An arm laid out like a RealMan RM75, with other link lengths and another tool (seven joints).
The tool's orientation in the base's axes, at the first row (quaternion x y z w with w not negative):
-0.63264, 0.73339, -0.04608, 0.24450
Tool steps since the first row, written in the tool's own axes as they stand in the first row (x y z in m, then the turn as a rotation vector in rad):
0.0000, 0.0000, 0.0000, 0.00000, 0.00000, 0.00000
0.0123, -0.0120, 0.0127, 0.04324, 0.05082, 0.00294
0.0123, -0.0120, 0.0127, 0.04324, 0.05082, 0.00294
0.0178, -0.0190, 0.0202, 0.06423, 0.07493, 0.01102
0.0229, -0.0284, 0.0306, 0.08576, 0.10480, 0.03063
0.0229, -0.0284, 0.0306, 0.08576, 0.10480, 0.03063
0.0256, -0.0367, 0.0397, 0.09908, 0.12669, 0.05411
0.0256, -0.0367, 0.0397, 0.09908, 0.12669, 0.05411
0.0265, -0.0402, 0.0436, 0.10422, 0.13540, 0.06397
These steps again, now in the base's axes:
0.0000, 0.0000, 0.0000, 0.00000, 0.00000, 0.00000
0.0152, -0.0110, -0.0103, -0.04825, -0.03046, -0.03472
0.0152, -0.0110, -0.0103, -0.04825, -0.03046, -0.03472
0.0242, -0.0157, -0.0159, -0.06838, -0.04375, -0.05719
0.0366, -0.0199, -0.0230, -0.08897, -0.05364, -0.09210
0.0366, -0.0199, -0.0230, -0.08897, -0.05364, -0.09210
0.0477, -0.0219, -0.0286, -0.10007, -0.05635, -0.12492
0.0477, -0.0219, -0.0286, -0.10007, -0.05635, -0.12492
0.0525, -0.0225, -0.0310, -0.10426, -0.05715, -0.13839

